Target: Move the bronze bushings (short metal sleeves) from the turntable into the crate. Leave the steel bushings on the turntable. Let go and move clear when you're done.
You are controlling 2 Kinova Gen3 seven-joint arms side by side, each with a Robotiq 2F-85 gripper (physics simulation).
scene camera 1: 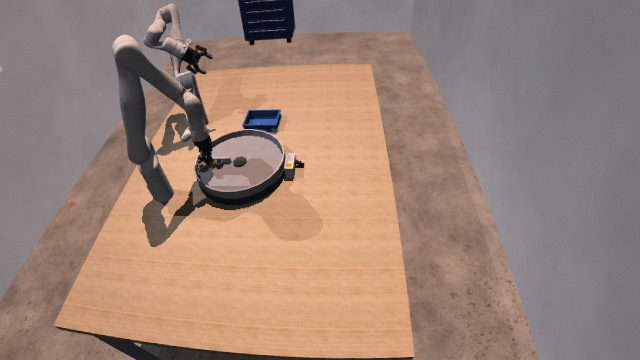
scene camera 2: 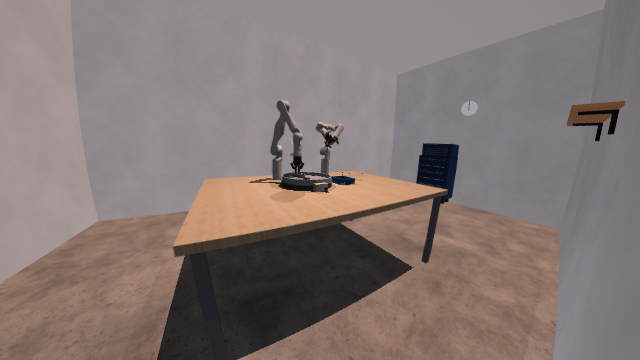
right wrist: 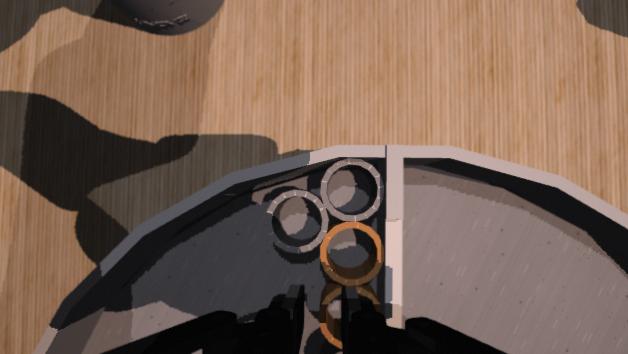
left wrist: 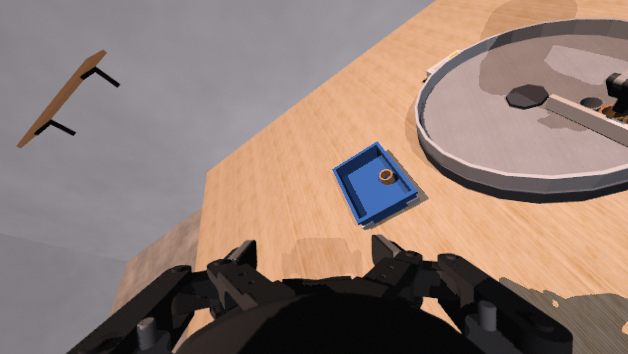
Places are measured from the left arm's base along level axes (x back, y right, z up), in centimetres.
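Where they show: left gripper, fingertip midpoint: (scene camera 1: 209, 65) (scene camera 2: 334, 145) (left wrist: 314, 250); right gripper, fingertip midpoint: (scene camera 1: 210, 163) (scene camera 2: 297, 173) (right wrist: 322, 305); right arm's base at its link origin: (scene camera 1: 164, 194) (scene camera 2: 277, 179).
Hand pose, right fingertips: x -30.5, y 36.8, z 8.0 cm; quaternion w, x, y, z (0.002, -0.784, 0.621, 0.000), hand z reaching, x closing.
Things, the pixels of their top centre, and the offset from my right fingertips. "spot": a spot on its surface instead.
- pale divider at a spot on its surface: (right wrist: 394, 200) spot: dx +5.9, dy -2.1, dz +0.5 cm
- second bronze bushing at its top centre: (right wrist: 350, 318) (left wrist: 613, 111) dx -0.3, dy -1.5, dz -0.2 cm
- blue crate at its top centre: (left wrist: 368, 178) (scene camera 1: 261, 117) (scene camera 2: 343, 177) dx -7.5, dy -42.3, dz -3.0 cm
- dark hub at its top centre: (left wrist: 526, 95) (scene camera 1: 239, 160) dx -11.9, dy -6.3, dz -1.9 cm
- small white box at a spot on its surface: (scene camera 1: 289, 167) spot: dx -36.1, dy -7.4, dz -2.1 cm
The grey turntable (scene camera 1: 240, 195) (scene camera 2: 306, 185) (left wrist: 540, 184) (right wrist: 235, 177) holds the bushings beside a pale divider (right wrist: 394, 200). In the right wrist view, one steel bushing (right wrist: 324, 189) and another steel bushing (right wrist: 299, 249) lie near the rim. A bronze bushing (right wrist: 352, 225) and a second bronze bushing (right wrist: 324, 327) follow along the divider. My right gripper (right wrist: 322, 305) (scene camera 1: 209, 164) (scene camera 2: 297, 171) is partly open, low over the second one, fingers overlapping its left side; contact is unclear. The blue crate (scene camera 1: 262, 114) (scene camera 2: 344, 180) (left wrist: 367, 197) holds a bronze bushing (left wrist: 387, 182). My left gripper (left wrist: 314, 250) (scene camera 1: 204, 62) is open, held high.
A dark hub (left wrist: 527, 96) (scene camera 1: 240, 161) is at the turntable's centre. A steel bushing (left wrist: 591, 103) lies near the divider's inner end. A small white box (scene camera 1: 289, 167) (scene camera 2: 320, 187) stands against the rim. A blue cabinet (scene camera 1: 267, 22) (scene camera 2: 436, 170) stands beyond the table.
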